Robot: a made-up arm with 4 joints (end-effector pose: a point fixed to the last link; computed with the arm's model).
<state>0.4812 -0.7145 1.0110 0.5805</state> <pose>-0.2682 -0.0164 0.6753 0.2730 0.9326 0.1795 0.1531</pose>
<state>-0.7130 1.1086 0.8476 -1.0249</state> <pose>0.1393 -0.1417 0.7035 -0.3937 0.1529 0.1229 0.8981</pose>
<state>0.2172 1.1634 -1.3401 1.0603</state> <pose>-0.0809 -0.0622 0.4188 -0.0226 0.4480 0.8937 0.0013</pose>
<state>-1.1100 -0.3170 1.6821 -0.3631</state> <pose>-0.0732 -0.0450 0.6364 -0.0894 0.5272 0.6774 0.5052</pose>
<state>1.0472 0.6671 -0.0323 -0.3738</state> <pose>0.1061 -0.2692 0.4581 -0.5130 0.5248 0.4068 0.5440</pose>
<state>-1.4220 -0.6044 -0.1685 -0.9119</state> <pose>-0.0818 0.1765 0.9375 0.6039 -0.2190 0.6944 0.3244</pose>
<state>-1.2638 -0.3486 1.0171 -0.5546</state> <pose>-0.0726 0.1055 0.6680 0.1423 0.2192 0.8166 0.5147</pose>
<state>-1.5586 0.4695 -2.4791 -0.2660</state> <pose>-0.1144 -0.1478 1.0068 -0.3189 0.8872 -0.1914 0.2731</pose>
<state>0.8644 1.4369 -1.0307 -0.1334</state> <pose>0.1704 -0.0944 0.3990 -0.4639 0.3225 0.7573 0.3275</pose>
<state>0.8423 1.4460 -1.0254 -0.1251</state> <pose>0.1715 -0.0895 0.4008 -0.4641 0.3175 0.7577 0.3312</pose>
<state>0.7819 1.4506 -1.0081 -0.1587</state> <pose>0.1788 -0.0672 0.4077 -0.4667 0.2804 0.7610 0.3526</pose>
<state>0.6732 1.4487 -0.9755 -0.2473</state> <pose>0.1935 -0.0249 0.4267 -0.4700 0.2022 0.7622 0.3966</pose>
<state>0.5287 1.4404 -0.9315 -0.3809</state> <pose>0.2122 0.0257 0.4647 -0.4689 0.0927 0.7503 0.4567</pose>
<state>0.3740 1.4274 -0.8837 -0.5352</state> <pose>0.2296 0.0672 0.5191 -0.4607 -0.0251 0.7187 0.5202</pose>
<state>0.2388 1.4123 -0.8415 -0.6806</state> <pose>0.2416 0.0896 0.5756 -0.4476 -0.1262 0.6742 0.5737</pose>
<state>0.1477 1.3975 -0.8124 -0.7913</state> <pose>0.2476 0.0961 0.6176 -0.4356 -0.1945 0.6337 0.6089</pose>
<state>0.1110 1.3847 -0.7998 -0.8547</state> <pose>0.2495 0.0963 0.6376 -0.4297 -0.2271 0.6112 0.6247</pose>
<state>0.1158 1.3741 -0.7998 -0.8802</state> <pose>0.2496 0.0958 0.6403 -0.4296 -0.2342 0.6064 0.6268</pose>
